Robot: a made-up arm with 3 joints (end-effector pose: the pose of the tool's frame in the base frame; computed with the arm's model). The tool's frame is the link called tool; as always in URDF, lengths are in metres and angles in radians. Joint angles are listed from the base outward.
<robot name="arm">
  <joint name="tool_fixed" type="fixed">
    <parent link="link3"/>
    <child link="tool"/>
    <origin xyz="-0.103 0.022 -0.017" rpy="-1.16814 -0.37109 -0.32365"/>
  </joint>
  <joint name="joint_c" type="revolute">
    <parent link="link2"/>
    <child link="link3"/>
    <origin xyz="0.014 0.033 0.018" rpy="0 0 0"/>
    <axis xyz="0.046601 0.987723 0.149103"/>
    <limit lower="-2.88" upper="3.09" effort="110" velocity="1.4"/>
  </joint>
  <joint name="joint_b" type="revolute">
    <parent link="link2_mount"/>
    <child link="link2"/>
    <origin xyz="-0.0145 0.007 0.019" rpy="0 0 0"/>
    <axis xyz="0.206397 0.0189 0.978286"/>
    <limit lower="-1.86" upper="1.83" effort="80" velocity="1.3"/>
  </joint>
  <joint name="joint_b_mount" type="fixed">
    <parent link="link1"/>
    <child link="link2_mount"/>
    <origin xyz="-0.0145 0.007 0.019" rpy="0 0 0"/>
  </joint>
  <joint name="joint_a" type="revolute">
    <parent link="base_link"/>
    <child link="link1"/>
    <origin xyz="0.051 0.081 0.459" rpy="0 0 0"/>
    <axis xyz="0 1 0"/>
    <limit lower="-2.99" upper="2.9" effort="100" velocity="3"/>
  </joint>
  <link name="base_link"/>
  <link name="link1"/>
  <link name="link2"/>
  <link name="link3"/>
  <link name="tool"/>
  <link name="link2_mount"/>
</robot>
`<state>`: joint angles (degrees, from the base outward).
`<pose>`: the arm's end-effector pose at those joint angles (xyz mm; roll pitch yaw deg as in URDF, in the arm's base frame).
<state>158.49 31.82 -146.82</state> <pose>22.0 196.5 419.8 -82.93 -10.98 -42.64</pose>
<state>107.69 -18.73 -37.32</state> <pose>46.9 167.5 525.9 -117.28 34.83 -30.39</pose>
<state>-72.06 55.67 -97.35</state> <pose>57.4 180.8 395.7 135.87 -13.30 -132.30</pose>
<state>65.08 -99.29 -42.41</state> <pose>19.4 117.1 418.2 -177.54 -35.91 -8.14</pose>
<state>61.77 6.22 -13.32</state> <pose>11.1 144.6 569.7 -78.02 26.35 -16.15</pose>
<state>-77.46 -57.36 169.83</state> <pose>-31.8 32.3 548.3 -3.66 43.44 46.50</pose>
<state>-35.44 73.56 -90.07</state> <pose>-7.5 160.6 387.2 105.49 -48.97 -104.90</pose>
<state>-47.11 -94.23 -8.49</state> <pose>73.4 170.1 474.4 -24.78 -18.53 -136.07</pose>
